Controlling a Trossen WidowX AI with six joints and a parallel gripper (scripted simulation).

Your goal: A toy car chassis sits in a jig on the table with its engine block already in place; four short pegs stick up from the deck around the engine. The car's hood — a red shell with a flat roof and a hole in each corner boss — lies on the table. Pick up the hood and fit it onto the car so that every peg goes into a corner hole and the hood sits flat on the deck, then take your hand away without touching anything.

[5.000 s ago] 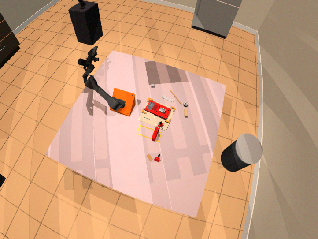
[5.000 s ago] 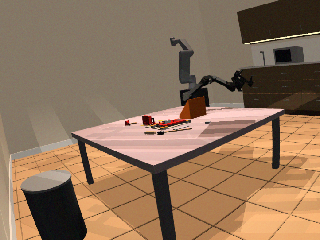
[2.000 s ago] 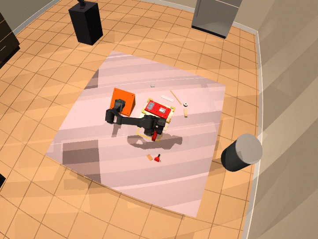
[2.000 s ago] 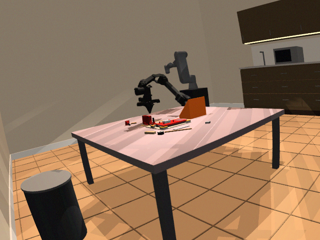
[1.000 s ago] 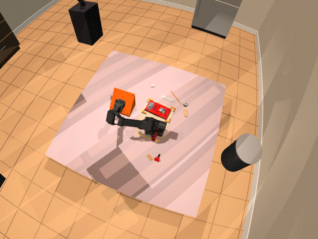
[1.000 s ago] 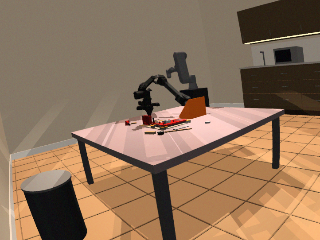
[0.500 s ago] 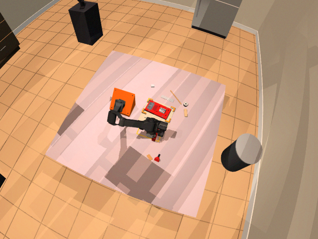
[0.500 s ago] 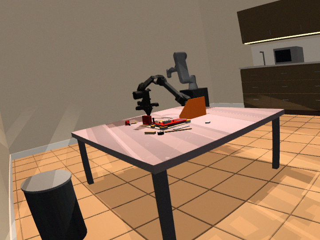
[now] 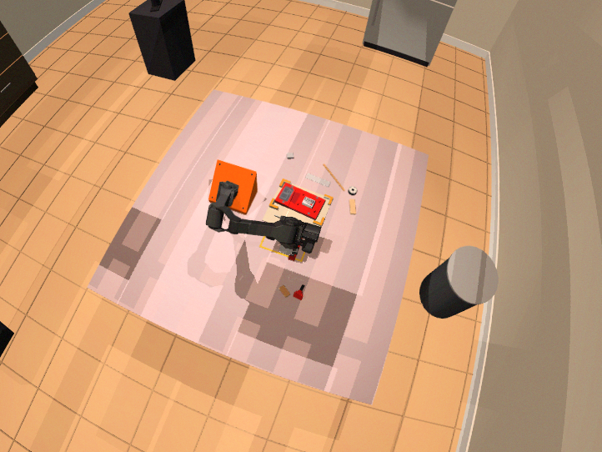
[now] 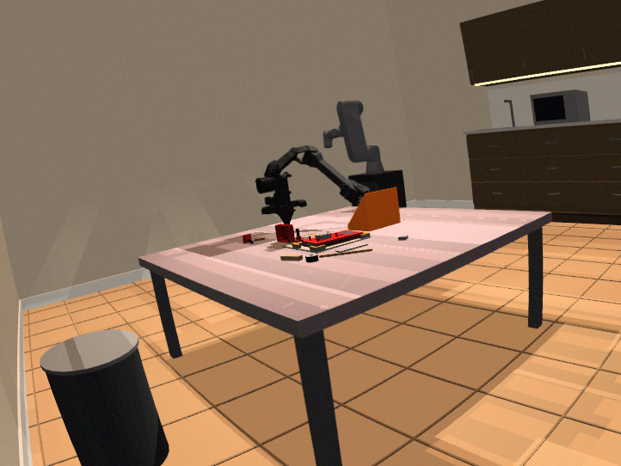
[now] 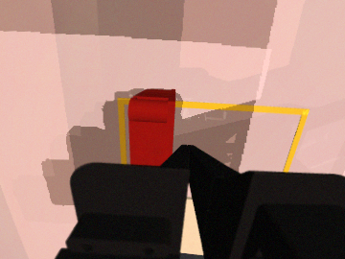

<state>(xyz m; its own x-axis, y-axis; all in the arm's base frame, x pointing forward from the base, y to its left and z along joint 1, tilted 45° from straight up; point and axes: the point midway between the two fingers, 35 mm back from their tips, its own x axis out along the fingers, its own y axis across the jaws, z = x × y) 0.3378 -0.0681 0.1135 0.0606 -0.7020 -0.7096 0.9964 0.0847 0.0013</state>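
My gripper tip is 240 mm to the right of the grey engine block, 30 mm above it and 10 mm past it. From my gripper tip the other things lie so: black ring: 400 mm to the left, 150 mm ahead, 40 mm below; wooden block: 170 mm to the right, 50 mm below, 50 mm ahead; red hood: 20 mm below, 20 mm ahead, 10 mm to the left.
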